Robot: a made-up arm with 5 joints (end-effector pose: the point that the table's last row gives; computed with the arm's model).
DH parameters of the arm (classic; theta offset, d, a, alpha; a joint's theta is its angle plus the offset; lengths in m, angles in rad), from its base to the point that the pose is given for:
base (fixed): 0 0 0.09 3.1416
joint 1: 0 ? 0.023 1.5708
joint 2: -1.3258 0 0.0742 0
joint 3: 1.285 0 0.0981 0
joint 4: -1.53 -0.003 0 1.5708
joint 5: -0.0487 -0.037 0 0
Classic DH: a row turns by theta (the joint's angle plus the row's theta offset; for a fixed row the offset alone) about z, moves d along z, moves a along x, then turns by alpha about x.
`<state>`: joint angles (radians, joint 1 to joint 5).
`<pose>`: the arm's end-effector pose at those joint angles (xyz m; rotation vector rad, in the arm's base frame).
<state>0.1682 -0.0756 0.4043 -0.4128 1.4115</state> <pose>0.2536 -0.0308 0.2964 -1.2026 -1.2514 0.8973</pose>
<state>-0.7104 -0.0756 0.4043 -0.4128 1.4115</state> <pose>0.2181 0.1063 0.2964 -0.6127 -1.8112 1.5127</pose>
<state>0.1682 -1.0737 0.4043 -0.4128 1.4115</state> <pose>0.1487 -0.0130 0.3948 -1.8794 -1.9557 0.3803</pose>
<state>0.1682 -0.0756 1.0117 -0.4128 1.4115</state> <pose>0.2166 -0.0245 0.2261 -0.7672 -0.7983 1.0782</pose>
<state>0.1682 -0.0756 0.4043 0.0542 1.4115</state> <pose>0.2511 -0.0304 0.2795 -0.8688 -0.9041 1.0442</pose>
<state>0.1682 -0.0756 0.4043 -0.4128 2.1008</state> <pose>0.2536 -0.0308 0.2964 -1.6698 -0.8287 1.3858</pose>
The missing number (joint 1, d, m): -0.248
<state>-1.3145 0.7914 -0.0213 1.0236 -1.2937</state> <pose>0.1314 0.1461 0.1843 -0.2164 0.0535 -0.0278</pose>
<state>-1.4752 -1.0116 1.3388 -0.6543 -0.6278</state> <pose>0.1026 0.0999 0.2856 1.7026 -0.9190 0.5392</pose>
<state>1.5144 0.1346 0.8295 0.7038 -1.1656</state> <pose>0.0930 -0.1061 0.2018 0.0202 0.1338 -2.7258</pose>
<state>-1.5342 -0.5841 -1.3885 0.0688 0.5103</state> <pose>0.0910 -0.0559 0.4416 -1.4984 2.5208 0.4142</pose>
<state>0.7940 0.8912 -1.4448 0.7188 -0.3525</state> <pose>0.2337 -0.1505 0.3281 -0.2887 -1.4513 -0.9829</pose>
